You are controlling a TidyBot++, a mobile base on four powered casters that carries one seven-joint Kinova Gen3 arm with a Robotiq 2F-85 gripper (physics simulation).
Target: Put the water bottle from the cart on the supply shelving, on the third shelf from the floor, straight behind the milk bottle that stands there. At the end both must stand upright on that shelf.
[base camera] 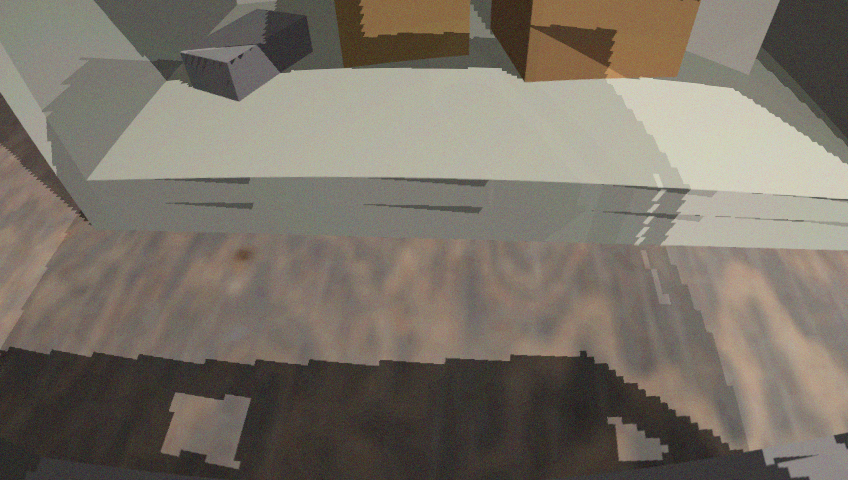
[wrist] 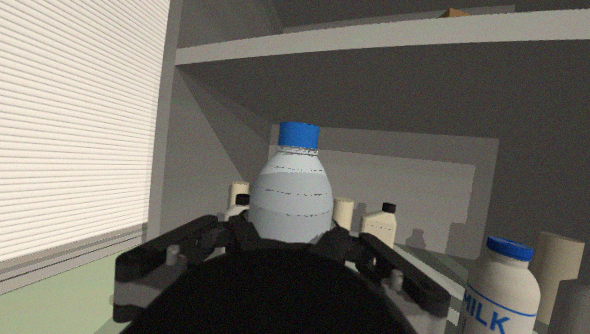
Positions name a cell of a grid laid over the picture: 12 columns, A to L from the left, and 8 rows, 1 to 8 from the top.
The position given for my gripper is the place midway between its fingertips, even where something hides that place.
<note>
In view: my gripper (wrist: F6), a water bottle (wrist: F5), a grey box (base camera: D2), a cream jug with black cap (wrist: H6), a grey supply shelving (base camera: G3) and a window with blinds (wrist: B3).
The grey supply shelving is seen too in the wrist view (wrist: J3). The base camera view does not show the water bottle: it is out of frame. The wrist view misses the grey box: it is out of frame.
</note>
